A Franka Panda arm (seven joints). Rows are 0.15 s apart.
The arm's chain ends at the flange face. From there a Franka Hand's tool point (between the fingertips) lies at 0.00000 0.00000 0.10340 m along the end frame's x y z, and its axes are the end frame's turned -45 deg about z.
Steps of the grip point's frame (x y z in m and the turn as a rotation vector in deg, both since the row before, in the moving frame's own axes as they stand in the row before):
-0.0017, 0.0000, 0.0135, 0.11, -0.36, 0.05
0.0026, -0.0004, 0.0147, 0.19, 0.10, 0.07
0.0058, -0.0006, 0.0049, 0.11, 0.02, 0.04
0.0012, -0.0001, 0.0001, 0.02, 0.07, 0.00
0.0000, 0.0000, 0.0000, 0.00, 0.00, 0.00
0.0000, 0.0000, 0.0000, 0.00, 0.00, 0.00
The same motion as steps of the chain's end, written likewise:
-0.0006, 0.0009, 0.0135, -0.18, -0.33, 0.05
0.0017, -0.0018, 0.0147, 0.21, -0.06, 0.07
0.0038, -0.0044, 0.0049, 0.09, -0.06, 0.04
0.0007, -0.0008, 0.0001, 0.06, 0.04, 0.00
0.0000, 0.0000, 0.0000, 0.00, 0.00, 0.00
0.0000, 0.0000, 0.0000, 0.00, 0.00, 0.00

